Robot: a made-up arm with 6 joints. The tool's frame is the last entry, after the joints.
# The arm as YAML. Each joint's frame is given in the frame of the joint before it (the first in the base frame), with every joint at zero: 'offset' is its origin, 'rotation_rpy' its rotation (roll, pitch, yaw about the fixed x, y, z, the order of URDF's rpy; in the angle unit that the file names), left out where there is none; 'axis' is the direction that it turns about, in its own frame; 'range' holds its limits. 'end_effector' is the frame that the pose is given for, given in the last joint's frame.
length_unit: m
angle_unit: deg
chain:
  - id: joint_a
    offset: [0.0, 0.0, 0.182]
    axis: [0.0, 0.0, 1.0]
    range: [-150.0, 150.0]
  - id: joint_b
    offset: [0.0, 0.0, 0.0]
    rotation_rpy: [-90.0, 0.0, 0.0]
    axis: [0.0, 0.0, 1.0]
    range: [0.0, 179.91]
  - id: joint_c
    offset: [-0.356, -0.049, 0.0]
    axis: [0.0, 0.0, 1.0]
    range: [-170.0, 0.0]
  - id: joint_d
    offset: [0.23, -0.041, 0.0]
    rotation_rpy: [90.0, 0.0, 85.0]
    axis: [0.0, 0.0, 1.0]
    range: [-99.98, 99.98]
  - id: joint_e
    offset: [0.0, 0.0, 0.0]
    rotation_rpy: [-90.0, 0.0, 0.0]
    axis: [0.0, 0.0, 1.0]
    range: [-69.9, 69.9]
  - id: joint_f
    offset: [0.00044, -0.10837, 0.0]
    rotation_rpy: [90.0, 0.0, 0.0]
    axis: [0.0, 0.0, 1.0]
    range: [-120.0, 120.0]
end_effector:
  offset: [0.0, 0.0, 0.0]
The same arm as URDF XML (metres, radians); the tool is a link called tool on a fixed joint. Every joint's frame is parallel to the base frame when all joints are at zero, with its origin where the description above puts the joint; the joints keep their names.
<robot name="arm">
  <joint name="joint_a" type="revolute">
    <parent link="base"/>
    <child link="link1"/>
    <origin xyz="0 0 0.182" rpy="0 0 0"/>
    <axis xyz="0 0 1"/>
    <limit lower="-2.618" upper="2.618"/>
  </joint>
  <joint name="joint_b" type="revolute">
    <parent link="link1"/>
    <child link="link2"/>
    <origin xyz="0 0 0" rpy="0 0 0"/>
    <axis xyz="0 1 0"/>
    <limit lower="0" upper="3.14"/>
  </joint>
  <joint name="joint_c" type="revolute">
    <parent link="link2"/>
    <child link="link3"/>
    <origin xyz="-0.356 0 0.049" rpy="0 0 0"/>
    <axis xyz="0 1 0"/>
    <limit lower="-2.9671" upper="0"/>
  </joint>
  <joint name="joint_d" type="revolute">
    <parent link="link3"/>
    <child link="link4"/>
    <origin xyz="0.23 0 0.041" rpy="0 0 0"/>
    <axis xyz="0.996191 0 0.087199"/>
    <limit lower="-1.745" upper="1.745"/>
  </joint>
  <joint name="joint_e" type="revolute">
    <parent link="link4"/>
    <child link="link5"/>
    <origin xyz="0 0 0" rpy="0 0 0"/>
    <axis xyz="0 1 0"/>
    <limit lower="-1.22" upper="1.22"/>
  </joint>
  <joint name="joint_f" type="revolute">
    <parent link="link5"/>
    <child link="link6"/>
    <origin xyz="0.108 0 0.009" rpy="0 0 0"/>
    <axis xyz="0.996191 0 0.087199"/>
    <limit lower="-2.0944" upper="2.0944"/>
  </joint>
  <joint name="tool_fixed" type="fixed">
    <parent link="link6"/>
    <child link="tool"/>
    <origin xyz="0 0 0" rpy="0 1.4835 0"/>
  </joint>
  <link name="base"/>
  <link name="link1"/>
  <link name="link2"/>
  <link name="link3"/>
  <link name="link4"/>
  <link name="link5"/>
  <link name="link6"/>
  <link name="tool"/>
</robot>

